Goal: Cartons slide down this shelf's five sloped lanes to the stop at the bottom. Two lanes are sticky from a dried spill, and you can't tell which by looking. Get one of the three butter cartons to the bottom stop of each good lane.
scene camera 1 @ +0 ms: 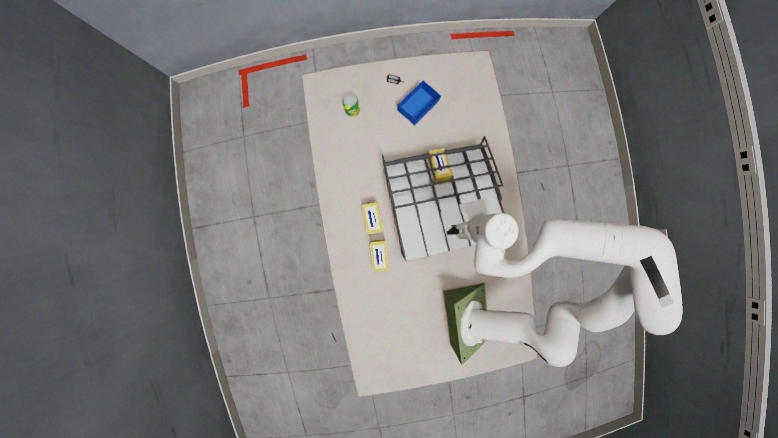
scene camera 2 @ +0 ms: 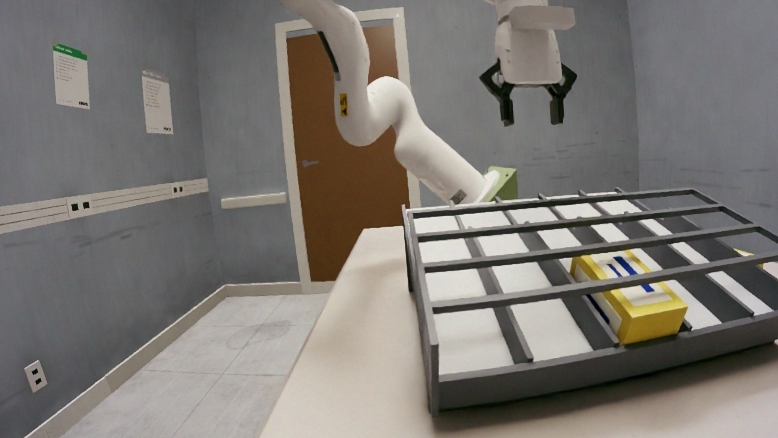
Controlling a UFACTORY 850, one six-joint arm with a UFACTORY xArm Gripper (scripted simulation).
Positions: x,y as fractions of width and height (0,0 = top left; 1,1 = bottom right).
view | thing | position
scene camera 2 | my gripper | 0.69,0.28
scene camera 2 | yellow butter carton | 0.82,0.72
